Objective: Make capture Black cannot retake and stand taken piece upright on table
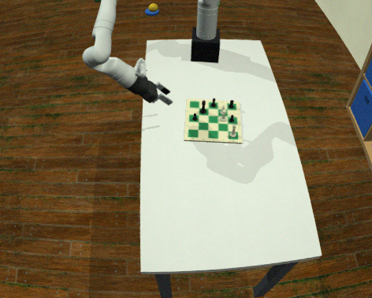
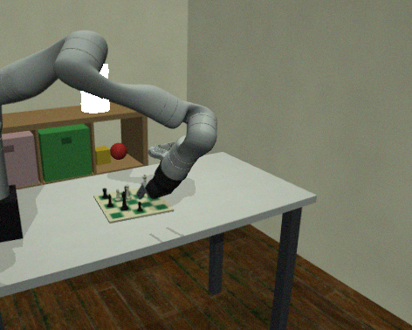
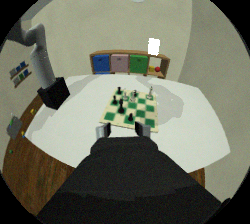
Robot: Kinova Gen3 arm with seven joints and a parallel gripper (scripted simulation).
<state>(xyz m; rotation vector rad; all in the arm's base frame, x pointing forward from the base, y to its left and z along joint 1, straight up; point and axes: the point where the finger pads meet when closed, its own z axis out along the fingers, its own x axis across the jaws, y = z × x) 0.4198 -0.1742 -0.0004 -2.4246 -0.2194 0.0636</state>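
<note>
Right now the tall black piece is 14 cm to the left of my hand, 8 cm below it and 3 cm behind it. The rest, counted from my hand: tall white piece: 25 cm to the left, 9 cm ahead, 8 cm below; green-and-cream chessboard: 18 cm to the left, 12 cm below, 2 cm ahead.
</note>
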